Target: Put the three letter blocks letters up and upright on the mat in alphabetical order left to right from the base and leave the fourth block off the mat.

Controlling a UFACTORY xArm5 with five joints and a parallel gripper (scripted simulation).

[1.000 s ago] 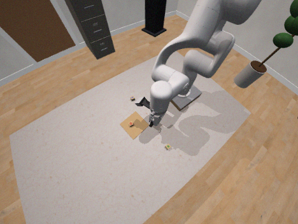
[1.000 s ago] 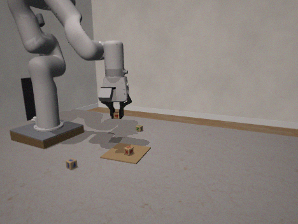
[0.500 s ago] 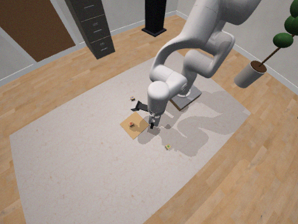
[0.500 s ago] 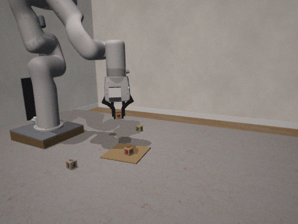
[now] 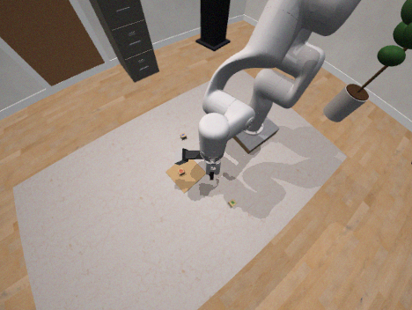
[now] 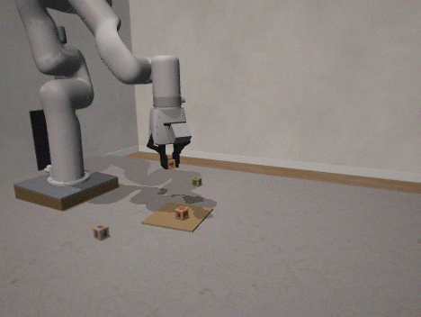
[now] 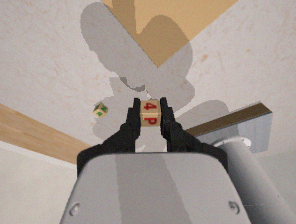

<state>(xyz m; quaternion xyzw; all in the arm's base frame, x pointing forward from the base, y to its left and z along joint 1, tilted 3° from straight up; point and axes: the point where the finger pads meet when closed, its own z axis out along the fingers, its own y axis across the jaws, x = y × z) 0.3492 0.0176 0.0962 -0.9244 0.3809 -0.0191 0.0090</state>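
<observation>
My gripper is now 6 cm short of the tan mat, 9 cm to the left of it and 12 cm above it. From my hand the other things lie so: blue-lettered block (7 cm behind, 25 cm to the right, 11 cm below).
</observation>
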